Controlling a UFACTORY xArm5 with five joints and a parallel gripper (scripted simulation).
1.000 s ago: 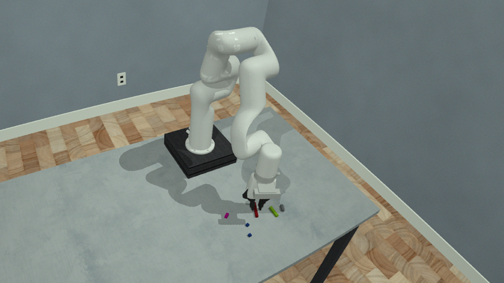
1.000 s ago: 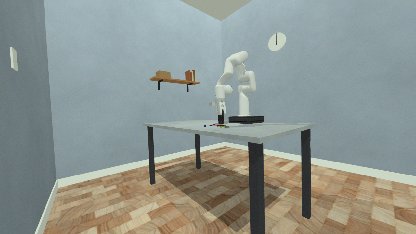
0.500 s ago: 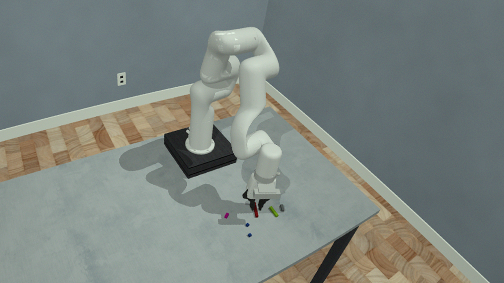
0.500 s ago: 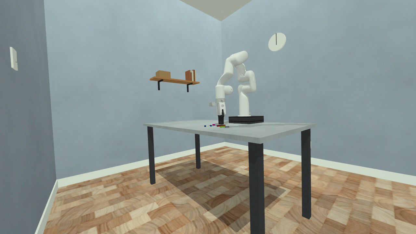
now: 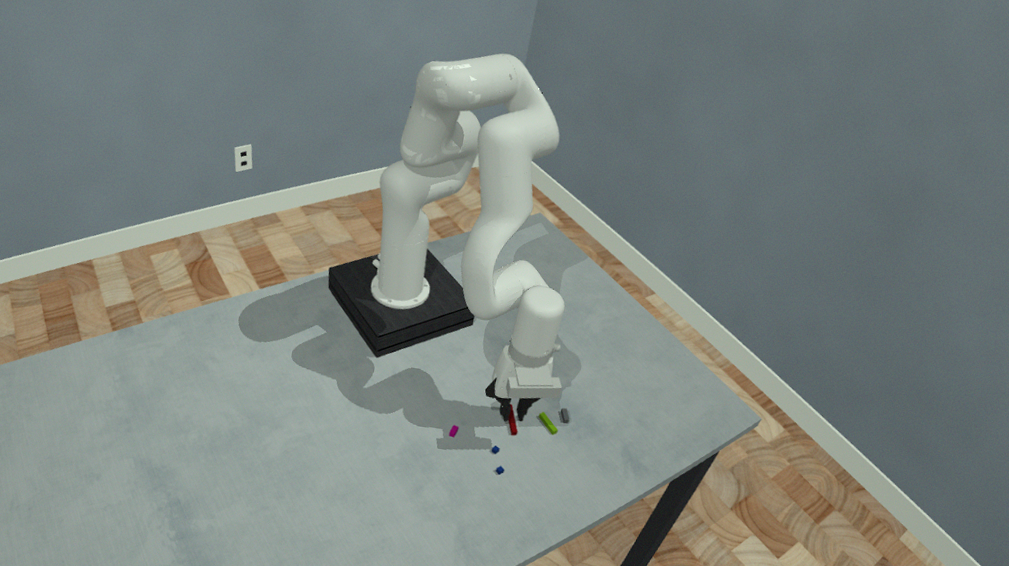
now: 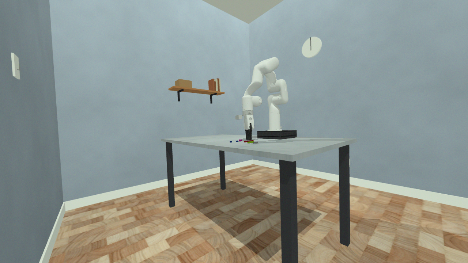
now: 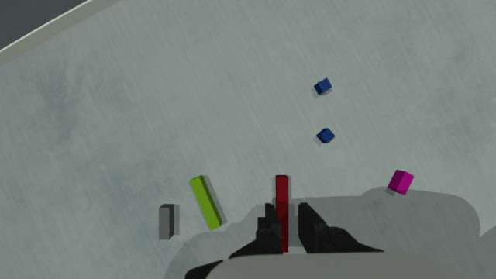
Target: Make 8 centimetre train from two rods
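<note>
Now: the red rod 3 cm below my hand. Also, from my hand: lime rod (5 cm to the left, 5 cm ahead, 3 cm below); magenta rod (11 cm to the right, 4 cm behind, 3 cm below); grey rod (10 cm to the left, 6 cm ahead, 3 cm below).
</note>
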